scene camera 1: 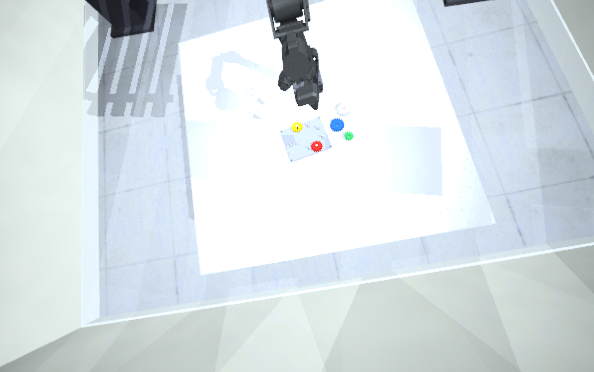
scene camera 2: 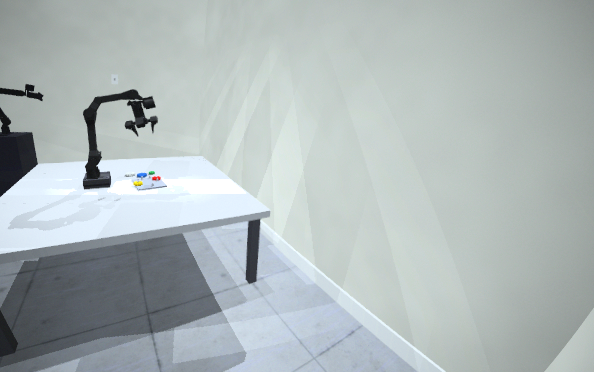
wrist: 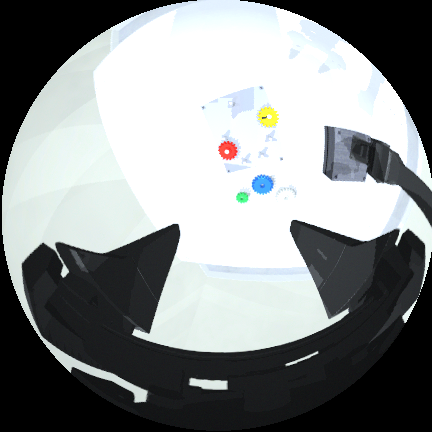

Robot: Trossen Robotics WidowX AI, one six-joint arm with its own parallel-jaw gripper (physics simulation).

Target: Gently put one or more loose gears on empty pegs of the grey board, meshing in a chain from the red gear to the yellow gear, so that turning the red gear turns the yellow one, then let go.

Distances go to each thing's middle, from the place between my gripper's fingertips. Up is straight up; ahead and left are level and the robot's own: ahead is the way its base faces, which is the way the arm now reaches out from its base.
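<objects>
Grey board (scene camera 1: 300, 141): my gripper 10 mm short of it, 60 mm to the left of it, 290 mm above it.
</objects>
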